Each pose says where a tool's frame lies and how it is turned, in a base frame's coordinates. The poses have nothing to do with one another.
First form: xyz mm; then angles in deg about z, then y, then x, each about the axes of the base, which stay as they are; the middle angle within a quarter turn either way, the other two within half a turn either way.
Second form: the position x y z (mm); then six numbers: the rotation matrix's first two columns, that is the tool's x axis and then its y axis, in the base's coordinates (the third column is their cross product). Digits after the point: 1 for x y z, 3 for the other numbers.
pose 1, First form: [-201.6 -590.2 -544.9 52.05 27.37 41.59]
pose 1, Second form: [-201.6 -590.2 -544.9 0.546 0.777 0.312 -0.700 0.219 0.679]
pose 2, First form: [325.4 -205.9 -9.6 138.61 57.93 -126.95]
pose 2, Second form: [325.4 -205.9 -9.6 -0.398 0.111 -0.911 -0.351 0.899 0.263]
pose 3, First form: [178.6 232.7 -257.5 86.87 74.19 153.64]
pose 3, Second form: [178.6 232.7 -257.5 0.015 -0.871 0.490 -0.272 -0.476 -0.837]
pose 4, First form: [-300.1 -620.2 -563.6 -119.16 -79.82 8.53]
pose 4, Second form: [-300.1 -620.2 -563.6 -0.086 -0.792 -0.604 0.154 -0.609 0.778]
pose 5, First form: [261.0 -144.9 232.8 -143.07 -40.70 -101.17]
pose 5, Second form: [261.0 -144.9 232.8 -0.606 -0.395 0.690 0.456 0.539 0.708]
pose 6, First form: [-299.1 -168.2 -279.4 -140.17 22.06 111.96]
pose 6, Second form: [-299.1 -168.2 -279.4 -0.712 -0.028 -0.702 0.594 0.510 -0.622]
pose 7, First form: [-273.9 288.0 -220.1 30.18 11.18 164.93]
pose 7, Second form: [-273.9 288.0 -220.1 0.848 -0.442 0.293 -0.493 -0.860 0.131]
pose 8, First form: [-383.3 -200.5 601.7 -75.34 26.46 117.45]
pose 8, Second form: [-383.3 -200.5 601.7 0.227 0.546 -0.807 0.866 0.266 0.423]
